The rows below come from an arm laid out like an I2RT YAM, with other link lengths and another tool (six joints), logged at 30 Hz.
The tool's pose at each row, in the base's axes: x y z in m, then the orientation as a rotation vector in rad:
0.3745 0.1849 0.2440 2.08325 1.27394 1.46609
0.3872 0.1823 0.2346 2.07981 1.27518 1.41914
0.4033 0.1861 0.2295 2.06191 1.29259 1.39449
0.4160 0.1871 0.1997 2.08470 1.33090 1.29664
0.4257 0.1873 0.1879 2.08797 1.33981 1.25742
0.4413 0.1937 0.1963 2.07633 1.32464 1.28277
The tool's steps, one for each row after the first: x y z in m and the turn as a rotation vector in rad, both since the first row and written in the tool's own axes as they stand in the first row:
-0.0066 0.0015 0.0145 -0.00235 -0.03280 -0.01844
-0.0053 0.0039 0.0316 -0.00173 -0.04429 -0.04354
-0.0215 -0.0102 0.0559 0.03703 -0.10351 -0.07181
-0.0276 -0.0133 0.0695 0.04574 -0.12865 -0.08477
-0.0160 -0.0037 0.0809 0.02832 -0.11488 -0.08008

